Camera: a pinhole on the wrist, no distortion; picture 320 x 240 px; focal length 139.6 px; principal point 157.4 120.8 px. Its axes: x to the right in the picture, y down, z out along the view. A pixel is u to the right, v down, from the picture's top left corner.
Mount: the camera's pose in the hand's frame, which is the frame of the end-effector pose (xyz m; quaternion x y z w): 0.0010 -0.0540 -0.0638 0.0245 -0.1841 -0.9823 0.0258
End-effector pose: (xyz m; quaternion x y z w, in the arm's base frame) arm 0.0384 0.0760 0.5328 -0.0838 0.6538 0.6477 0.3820
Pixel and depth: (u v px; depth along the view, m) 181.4 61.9 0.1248
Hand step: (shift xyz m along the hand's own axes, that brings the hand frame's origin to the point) -0.0298 0.0387 0.0325
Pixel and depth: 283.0 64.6 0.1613
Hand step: -0.1558 0.0559 0.0572
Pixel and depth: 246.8 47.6 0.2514
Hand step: -0.1796 0.1497 0.1162
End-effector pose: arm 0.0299 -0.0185 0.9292 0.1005 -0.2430 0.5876 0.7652
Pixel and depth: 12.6 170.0 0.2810
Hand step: 0.2797 -0.0275 0.2450
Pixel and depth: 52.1 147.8 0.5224
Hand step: 0.3682 0.0637 0.4745
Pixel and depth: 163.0 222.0 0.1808
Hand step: -0.0112 -0.1113 0.1518
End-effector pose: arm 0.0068 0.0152 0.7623 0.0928 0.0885 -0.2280 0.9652
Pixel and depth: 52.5 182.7 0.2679
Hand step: 0.1913 -0.0560 0.2365
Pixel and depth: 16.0 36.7 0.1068
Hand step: 0.1001 0.0508 0.0165
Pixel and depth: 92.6 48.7 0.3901
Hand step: 0.1507 0.2850 0.2333
